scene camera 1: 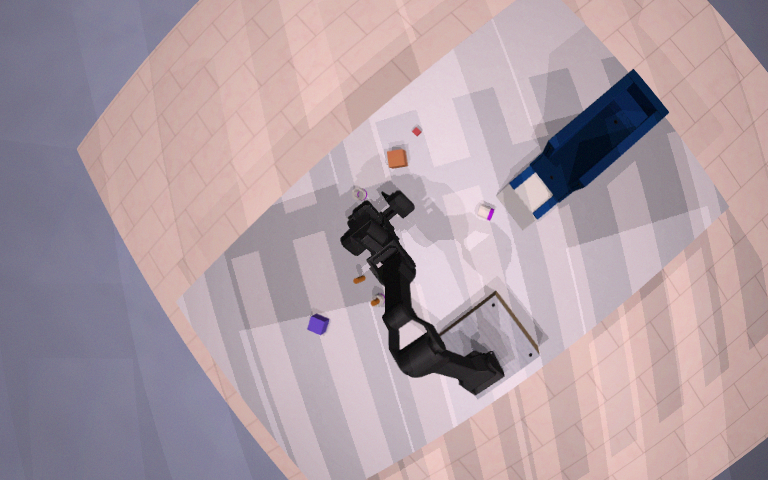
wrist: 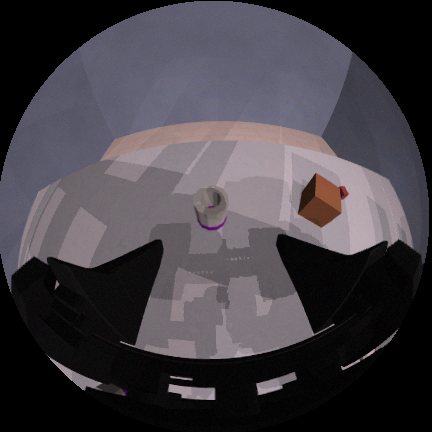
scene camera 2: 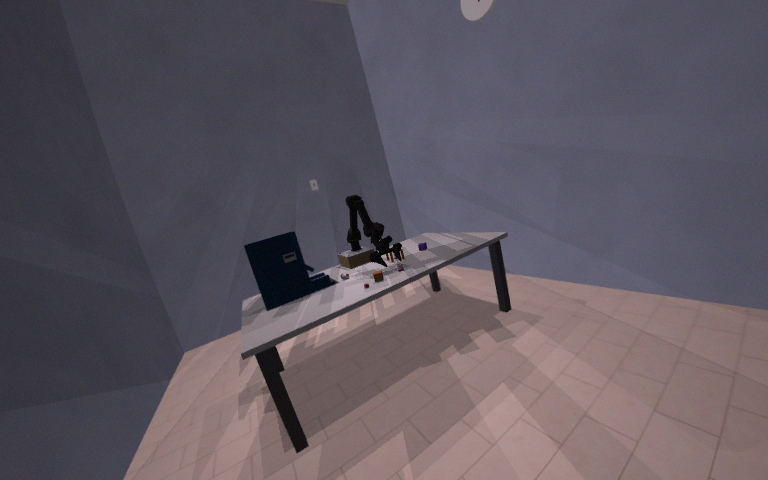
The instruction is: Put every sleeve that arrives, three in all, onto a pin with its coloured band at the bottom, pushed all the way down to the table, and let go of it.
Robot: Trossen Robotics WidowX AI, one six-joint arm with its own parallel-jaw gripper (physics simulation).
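A pale sleeve (scene camera 1: 359, 194) (scene camera 2: 400, 266) (wrist: 211, 209) stands upright on the table, its purple band at the bottom in the wrist view. My gripper (scene camera 1: 369, 207) (scene camera 2: 393, 262) (wrist: 220, 243) is open and empty, above the table and close to this sleeve, which shows beyond the gap between the fingertips. A second sleeve (scene camera 1: 485, 211) (scene camera 2: 344, 276) lies on its side near the blue chute. A third sleeve (scene camera 1: 381, 296) is around an orange pin (scene camera 1: 374, 302), partly hidden by the arm; its band's position is unclear. Another orange pin (scene camera 1: 359, 279) shows without a sleeve.
A large blue chute (scene camera 1: 608, 164) (scene camera 2: 277, 271) stands on the table (scene camera 1: 317, 396). An orange cube (scene camera 1: 397, 158) (scene camera 2: 378, 276) (wrist: 320, 201) and a small red cube (scene camera 1: 416, 131) (scene camera 2: 366, 285) (wrist: 344, 192) are right of the upright sleeve. A purple cube (scene camera 1: 318, 324) (scene camera 2: 422, 246) lies beyond the pins.
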